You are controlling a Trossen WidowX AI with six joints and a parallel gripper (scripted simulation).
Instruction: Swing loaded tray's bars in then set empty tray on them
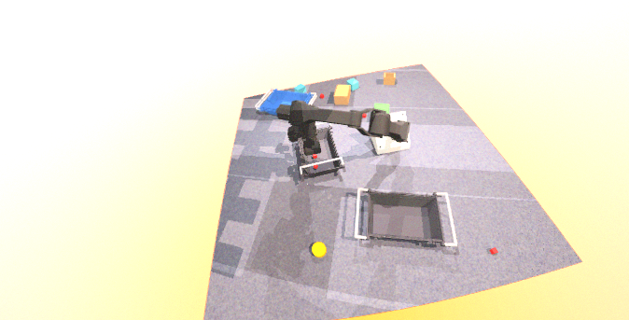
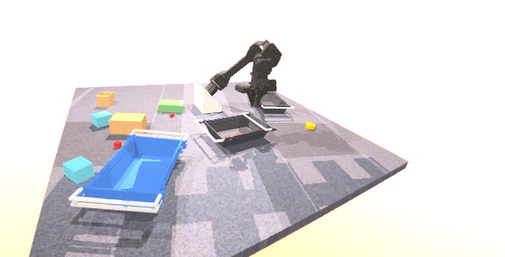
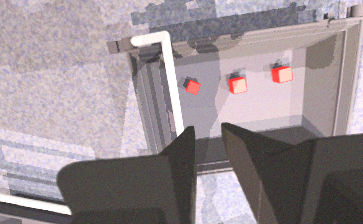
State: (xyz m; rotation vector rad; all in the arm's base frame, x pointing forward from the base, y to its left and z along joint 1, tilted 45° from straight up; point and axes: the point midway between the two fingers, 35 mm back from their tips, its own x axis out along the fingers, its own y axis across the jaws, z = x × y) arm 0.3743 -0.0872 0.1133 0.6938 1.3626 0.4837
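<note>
Right now my gripper tip is 34 cm to the right of the dark tray, 25 cm past it and 10 cm above it. The rest, counted from my gripper tip: green block (41 cm behind, 21 cm to the right, 13 cm below); yellow disc (36 cm to the left, 14 cm below, 8 cm ahead).
</note>
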